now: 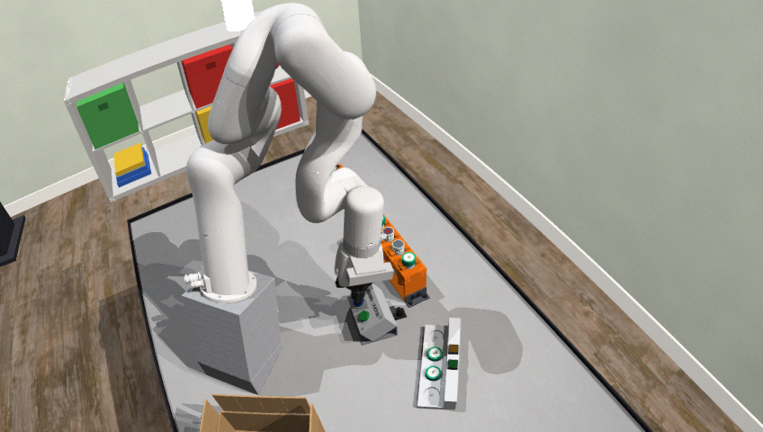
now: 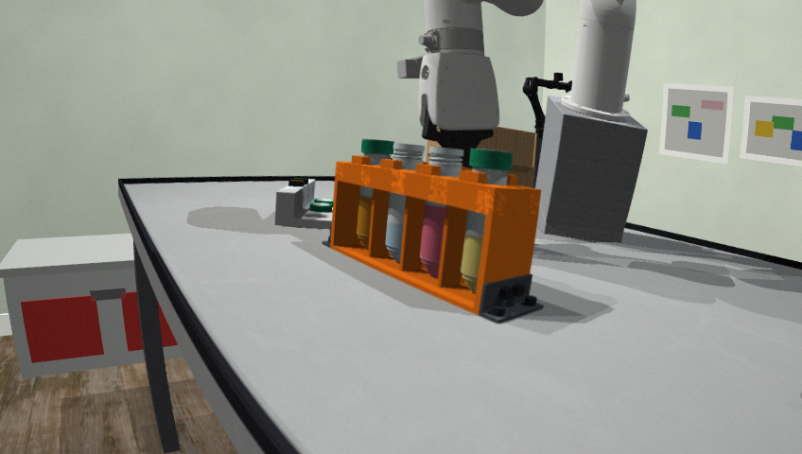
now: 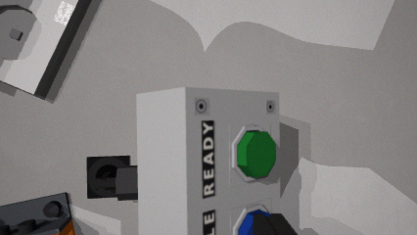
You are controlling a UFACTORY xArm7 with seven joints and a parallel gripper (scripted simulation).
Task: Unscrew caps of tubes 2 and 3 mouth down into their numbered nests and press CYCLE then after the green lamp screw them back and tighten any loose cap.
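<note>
My gripper is now 3 cm above the blue cycle key. The rest, counted from my hand: cap 4 (14 cm ahead, 3 cm to the left, 2 cm above); then key housing (1 cm ahead, 2 cm to the right, 4 cm below); then green ready key (1 cm behind, 4 cm to the right, 3 cm below).
</note>
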